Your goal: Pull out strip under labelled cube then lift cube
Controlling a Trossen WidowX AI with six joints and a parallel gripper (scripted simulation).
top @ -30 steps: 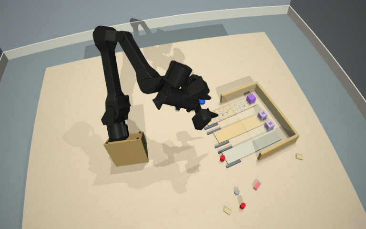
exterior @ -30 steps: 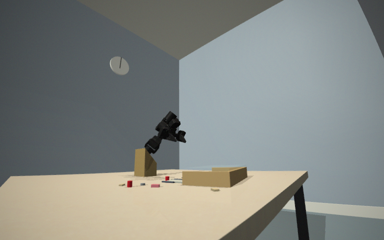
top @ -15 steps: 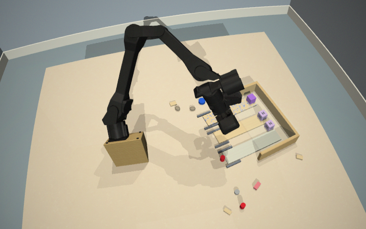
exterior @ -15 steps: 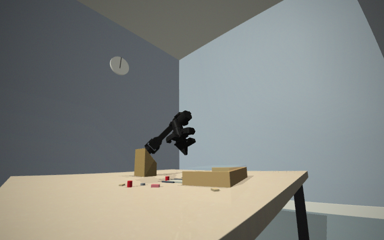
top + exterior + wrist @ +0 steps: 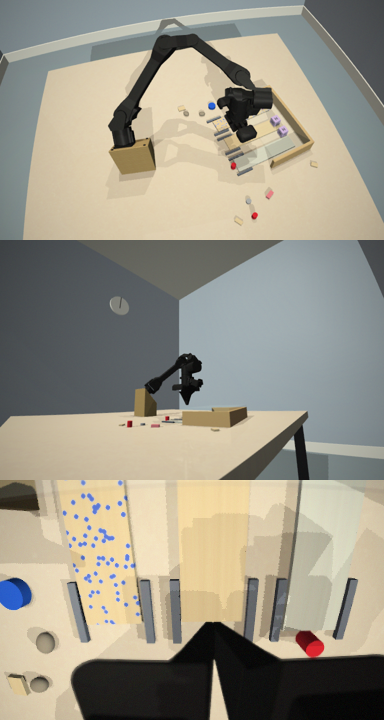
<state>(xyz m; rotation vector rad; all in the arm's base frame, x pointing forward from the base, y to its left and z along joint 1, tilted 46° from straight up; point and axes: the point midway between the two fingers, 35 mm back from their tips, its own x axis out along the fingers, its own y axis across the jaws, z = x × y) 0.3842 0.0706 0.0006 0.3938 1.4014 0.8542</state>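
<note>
The pale strip lies 11 cm ahead of my gripper tip, 7 cm to the right of it and 7 cm below it. Round my gripper tip: blue cylinder 18 cm to the left, 7 cm below, 5 cm behind.
</note>
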